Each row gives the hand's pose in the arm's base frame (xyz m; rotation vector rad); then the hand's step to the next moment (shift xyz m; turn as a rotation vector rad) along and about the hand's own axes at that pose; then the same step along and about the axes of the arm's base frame.
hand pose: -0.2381 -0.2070 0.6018 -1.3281 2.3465 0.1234
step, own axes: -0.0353 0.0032 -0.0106 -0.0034 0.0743 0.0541
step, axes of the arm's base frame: 0.0095 0.0267 0.0238 -0.0426 0.0580 -0.0573
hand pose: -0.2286 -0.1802 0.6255 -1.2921 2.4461 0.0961
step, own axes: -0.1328 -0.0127 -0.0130 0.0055 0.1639 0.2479
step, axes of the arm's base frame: 0.0743 0.0938 0.0605 -0.0633 0.1472 -0.2504
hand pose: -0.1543 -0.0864 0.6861 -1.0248 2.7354 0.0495
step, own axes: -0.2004 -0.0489 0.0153 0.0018 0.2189 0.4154
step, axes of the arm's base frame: 0.1817 0.0940 0.0306 -0.0641 0.2092 -0.4154
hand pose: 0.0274 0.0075 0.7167 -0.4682 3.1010 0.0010
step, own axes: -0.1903 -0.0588 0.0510 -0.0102 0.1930 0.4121
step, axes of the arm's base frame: 0.1994 0.0001 -0.0499 -0.0451 0.1880 -0.4121
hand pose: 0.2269 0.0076 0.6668 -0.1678 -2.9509 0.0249
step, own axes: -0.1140 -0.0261 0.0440 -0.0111 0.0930 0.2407
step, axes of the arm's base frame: 0.1003 -0.0392 -0.0634 -0.0235 0.0896 -0.2411
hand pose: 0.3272 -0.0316 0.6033 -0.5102 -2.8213 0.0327
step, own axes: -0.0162 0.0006 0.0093 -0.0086 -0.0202 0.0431
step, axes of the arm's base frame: 0.0123 -0.0048 -0.0132 -0.0108 -0.0208 -0.0423
